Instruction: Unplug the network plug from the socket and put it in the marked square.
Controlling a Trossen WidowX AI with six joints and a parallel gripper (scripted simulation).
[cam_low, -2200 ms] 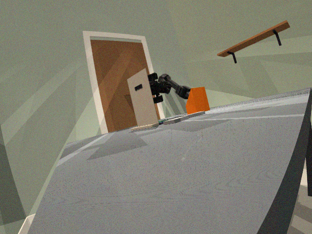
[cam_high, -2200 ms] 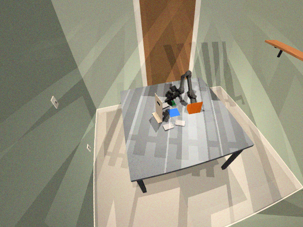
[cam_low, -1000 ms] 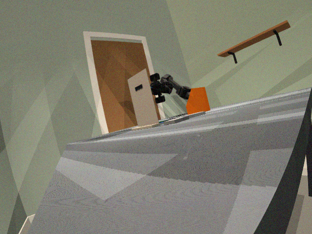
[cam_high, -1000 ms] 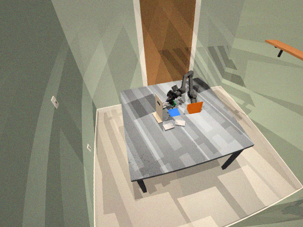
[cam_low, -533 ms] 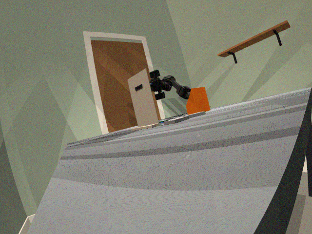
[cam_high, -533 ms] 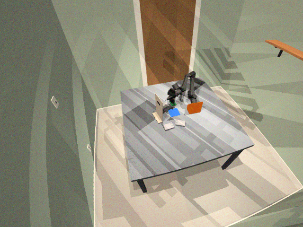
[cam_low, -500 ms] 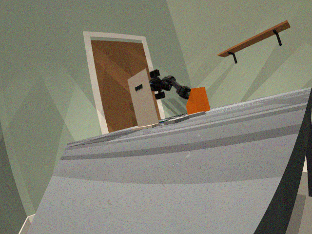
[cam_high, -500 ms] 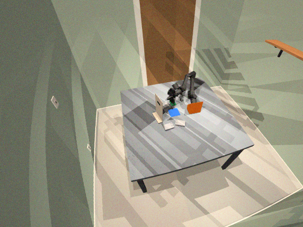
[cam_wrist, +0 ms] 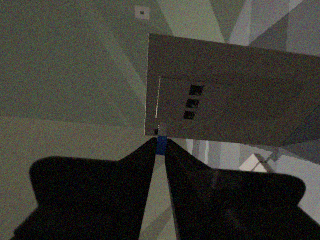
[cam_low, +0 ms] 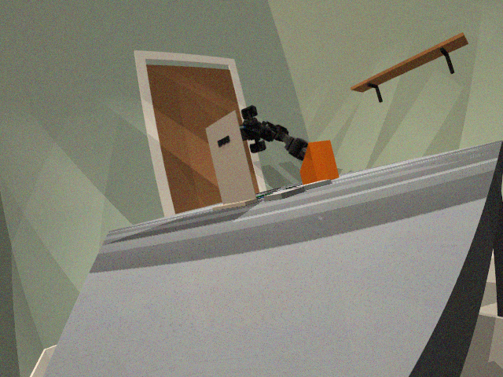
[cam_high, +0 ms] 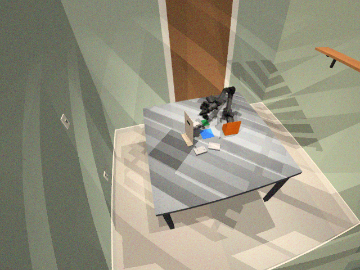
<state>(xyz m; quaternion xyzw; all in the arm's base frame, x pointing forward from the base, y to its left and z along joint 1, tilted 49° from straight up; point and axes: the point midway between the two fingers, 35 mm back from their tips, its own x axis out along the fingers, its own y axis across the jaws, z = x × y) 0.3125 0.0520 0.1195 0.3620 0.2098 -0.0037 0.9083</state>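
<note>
My gripper tip is 90 mm past the blue marked square and 270 mm above it. The rest, counted from my gripper tip: green tile (140 mm behind, 160 mm to the right, 270 mm below); then beige panel (110 mm ahead, 10 mm to the left, 140 mm below).
</note>
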